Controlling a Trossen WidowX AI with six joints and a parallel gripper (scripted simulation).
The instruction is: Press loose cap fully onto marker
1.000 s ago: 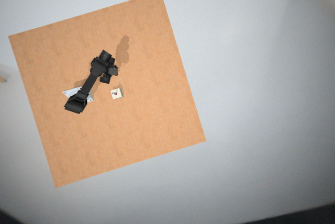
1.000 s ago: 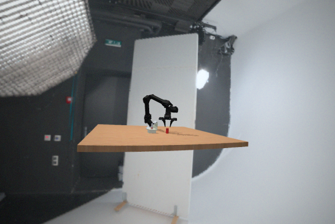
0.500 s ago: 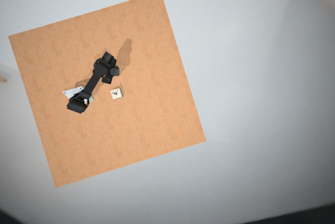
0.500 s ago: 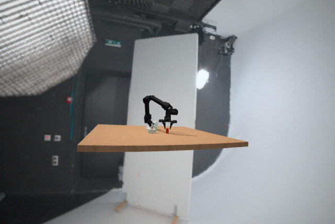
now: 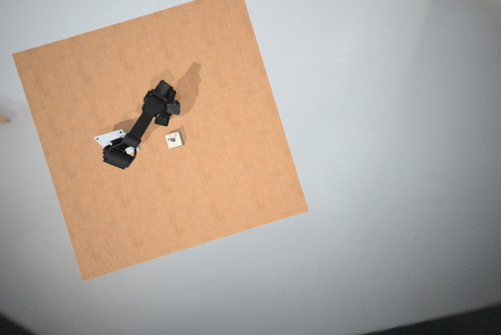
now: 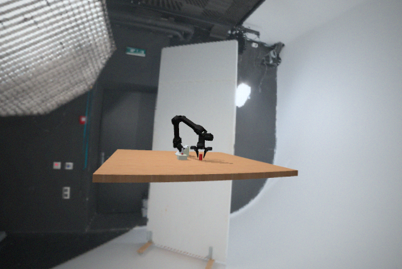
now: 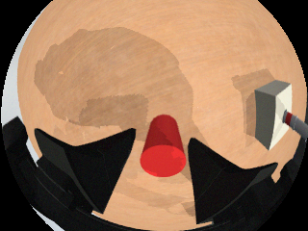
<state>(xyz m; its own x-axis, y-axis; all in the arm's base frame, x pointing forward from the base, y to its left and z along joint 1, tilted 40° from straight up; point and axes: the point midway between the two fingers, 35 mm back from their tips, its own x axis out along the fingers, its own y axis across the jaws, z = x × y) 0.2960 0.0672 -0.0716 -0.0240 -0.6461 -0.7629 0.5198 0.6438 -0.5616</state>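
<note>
Now: gripper tip 3 cm past the holder block and 16 cm to the left of it. Round my gripper tip: red cap: 1 cm above.
</note>
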